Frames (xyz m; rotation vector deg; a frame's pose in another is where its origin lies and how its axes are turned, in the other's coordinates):
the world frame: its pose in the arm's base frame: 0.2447 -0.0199 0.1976 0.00 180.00 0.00
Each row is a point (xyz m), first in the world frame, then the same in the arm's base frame.
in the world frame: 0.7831 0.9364 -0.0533
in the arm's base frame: -0.5384 0.9165 0.2509
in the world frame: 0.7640 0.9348 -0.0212
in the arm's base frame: -0.5193 0.9149 0.2188
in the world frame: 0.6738 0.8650 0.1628
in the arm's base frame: -0.4291 0.8451 0.0348
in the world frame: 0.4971 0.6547 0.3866
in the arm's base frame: -0.2524 0.6348 -0.1890
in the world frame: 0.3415 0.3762 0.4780
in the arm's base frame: -0.0968 0.3563 -0.2804
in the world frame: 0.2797 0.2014 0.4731
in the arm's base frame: -0.0350 0.1815 -0.2755
